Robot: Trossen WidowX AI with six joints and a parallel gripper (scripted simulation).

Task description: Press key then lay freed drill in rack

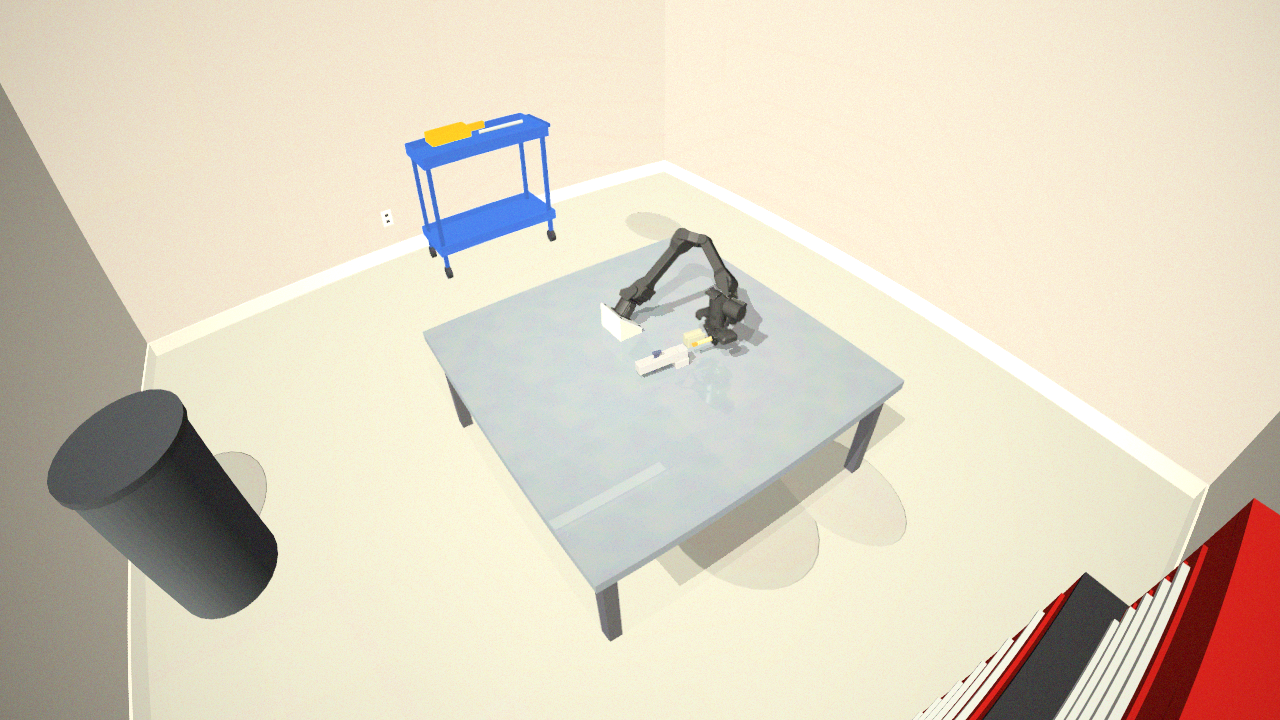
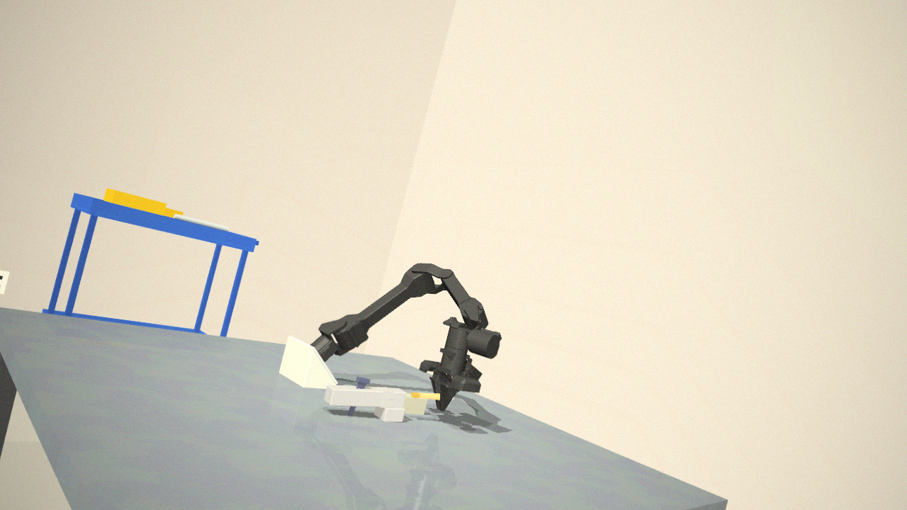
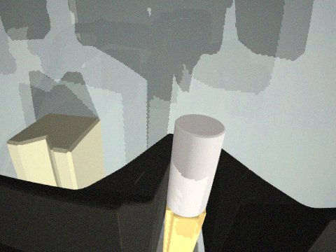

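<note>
My gripper tip is now 8 cm past the rack, 3 cm to the left of it and 1 cm above it. Also, from my gripper tip: drill 4 cm to the right, 3 cm above; then dark blue key 3 cm behind, 23 cm to the right, 2 cm above.
</note>
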